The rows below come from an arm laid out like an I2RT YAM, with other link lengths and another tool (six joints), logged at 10 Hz.
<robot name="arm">
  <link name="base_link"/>
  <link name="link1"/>
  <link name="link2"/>
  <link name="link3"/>
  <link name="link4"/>
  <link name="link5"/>
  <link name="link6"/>
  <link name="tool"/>
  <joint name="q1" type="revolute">
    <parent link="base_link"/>
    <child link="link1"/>
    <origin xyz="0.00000 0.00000 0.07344" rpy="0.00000 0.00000 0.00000"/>
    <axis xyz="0 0 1"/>
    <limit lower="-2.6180" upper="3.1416"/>
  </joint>
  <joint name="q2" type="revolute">
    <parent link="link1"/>
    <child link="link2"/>
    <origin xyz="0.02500 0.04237 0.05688" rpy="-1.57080 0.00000 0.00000"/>
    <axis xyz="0 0 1"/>
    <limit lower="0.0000" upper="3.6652"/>
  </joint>
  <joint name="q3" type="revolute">
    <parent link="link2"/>
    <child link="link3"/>
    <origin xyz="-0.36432 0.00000 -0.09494" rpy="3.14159 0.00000 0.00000"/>
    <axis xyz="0 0 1"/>
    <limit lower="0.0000" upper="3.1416"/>
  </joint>
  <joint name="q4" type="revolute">
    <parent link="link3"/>
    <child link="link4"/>
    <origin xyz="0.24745 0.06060 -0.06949" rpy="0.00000 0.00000 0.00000"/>
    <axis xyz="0 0 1"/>
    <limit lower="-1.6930" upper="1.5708"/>
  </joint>
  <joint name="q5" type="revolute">
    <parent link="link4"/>
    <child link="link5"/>
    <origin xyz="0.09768 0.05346 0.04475" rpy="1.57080 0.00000 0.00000"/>
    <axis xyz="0 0 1"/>
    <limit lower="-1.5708" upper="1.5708"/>
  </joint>
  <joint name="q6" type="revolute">
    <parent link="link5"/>
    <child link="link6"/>
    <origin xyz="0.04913 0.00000 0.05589" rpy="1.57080 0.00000 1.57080"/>
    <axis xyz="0 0 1"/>
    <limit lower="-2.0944" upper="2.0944"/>
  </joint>
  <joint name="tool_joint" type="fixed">
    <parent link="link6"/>
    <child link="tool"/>
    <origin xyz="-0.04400 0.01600 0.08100" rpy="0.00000 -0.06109 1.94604"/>
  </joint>
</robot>
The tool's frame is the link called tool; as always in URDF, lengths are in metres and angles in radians.
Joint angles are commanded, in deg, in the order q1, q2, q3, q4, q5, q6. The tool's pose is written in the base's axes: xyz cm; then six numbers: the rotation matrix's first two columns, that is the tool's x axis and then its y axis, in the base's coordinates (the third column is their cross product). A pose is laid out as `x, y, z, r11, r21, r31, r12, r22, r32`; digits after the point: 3 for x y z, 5 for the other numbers.
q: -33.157, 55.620, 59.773, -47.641, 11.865, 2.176
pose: 17.825, -12.954, 33.603, -0.23265, 0.60554, -0.76105, 0.83593, 0.52446, 0.16175
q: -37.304, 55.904, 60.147, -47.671, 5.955, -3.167
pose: 17.344, -13.027, 33.643, -0.27879, 0.59701, -0.75223, 0.80106, 0.57660, 0.16072
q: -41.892, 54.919, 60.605, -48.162, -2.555, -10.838
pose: 16.442, -12.312, 34.125, -0.33911, 0.55566, -0.75911, 0.72450, 0.66898, 0.16604
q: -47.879, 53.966, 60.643, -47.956, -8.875, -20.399
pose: 15.029, -12.523, 34.364, -0.39162, 0.47538, -0.78781, 0.66347, 0.73912, 0.11620
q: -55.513, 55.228, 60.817, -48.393, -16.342, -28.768
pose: 13.864, -13.398, 34.106, -0.42756, 0.43873, -0.79038, 0.61998, 0.77862, 0.09683
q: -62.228, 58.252, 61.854, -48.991, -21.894, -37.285
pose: 12.924, -15.058, 33.801, -0.46971, 0.40010, -0.78695, 0.58238, 0.81036, 0.06440
